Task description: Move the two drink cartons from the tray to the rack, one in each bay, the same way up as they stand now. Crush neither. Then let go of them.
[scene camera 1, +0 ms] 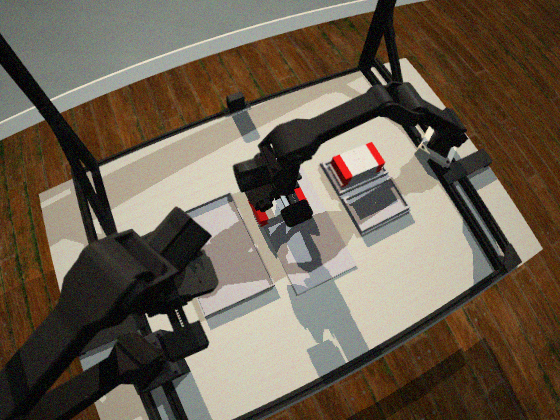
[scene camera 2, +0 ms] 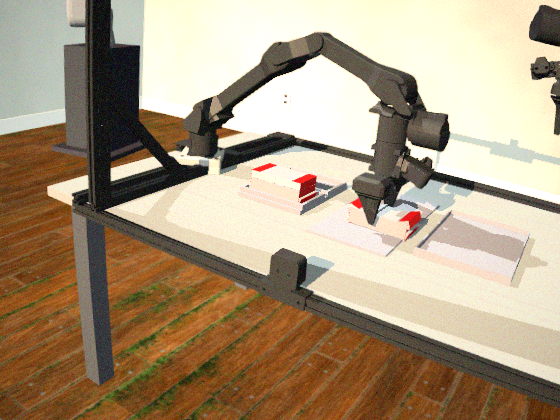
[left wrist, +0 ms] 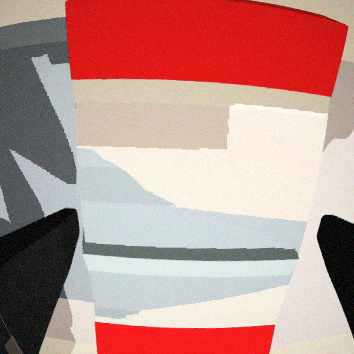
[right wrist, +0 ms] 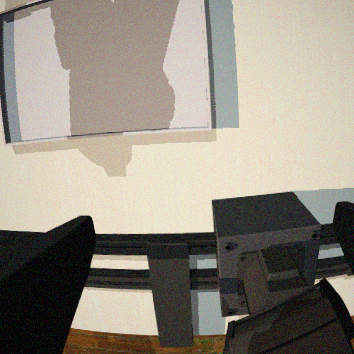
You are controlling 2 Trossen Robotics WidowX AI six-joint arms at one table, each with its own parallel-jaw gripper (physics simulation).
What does my left gripper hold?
Nothing.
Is my left gripper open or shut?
Open.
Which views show my left gripper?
Scene camera 1, scene camera 2 and the left wrist view only.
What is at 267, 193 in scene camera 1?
My left gripper.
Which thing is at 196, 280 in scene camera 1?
My right gripper.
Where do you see a pale flat mat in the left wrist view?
45, 121
